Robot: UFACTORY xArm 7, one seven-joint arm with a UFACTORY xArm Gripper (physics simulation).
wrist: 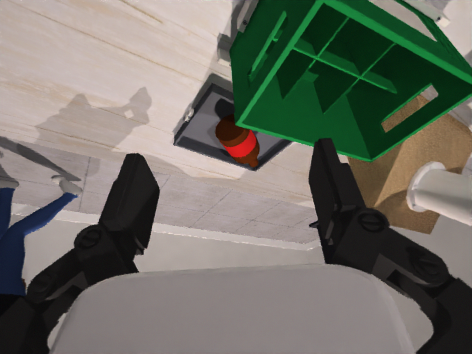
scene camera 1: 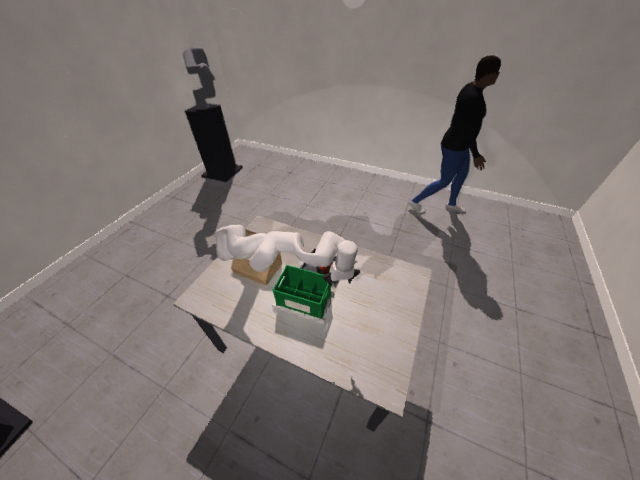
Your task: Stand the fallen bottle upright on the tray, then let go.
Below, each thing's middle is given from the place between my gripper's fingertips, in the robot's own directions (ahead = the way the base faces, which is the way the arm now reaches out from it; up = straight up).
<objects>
Right now the bottle (wrist: 241,143) is 200 mm behind my hand, 320 mm to the left of it and 310 mm below it.
</objects>
